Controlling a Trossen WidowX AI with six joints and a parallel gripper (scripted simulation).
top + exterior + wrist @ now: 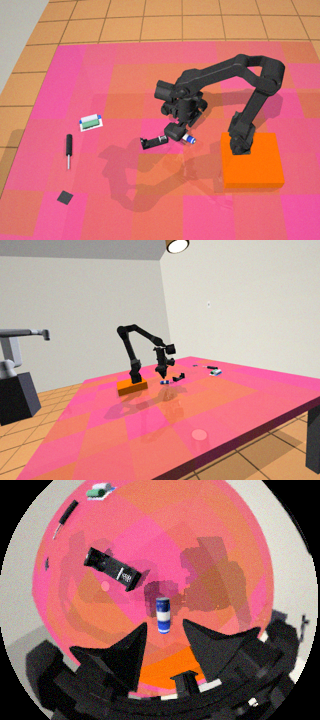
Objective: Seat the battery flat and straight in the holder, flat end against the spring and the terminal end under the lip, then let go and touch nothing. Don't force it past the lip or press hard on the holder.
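Right now the white battery is 10 mm behind my gripper tip and 30 mm below it. From my gripper tip the other things lie so: black-handled screwdriver: 440 mm ahead, 50 mm to the left, 40 mm below; then white card: 370 mm ahead, 100 mm to the right, 40 mm below.
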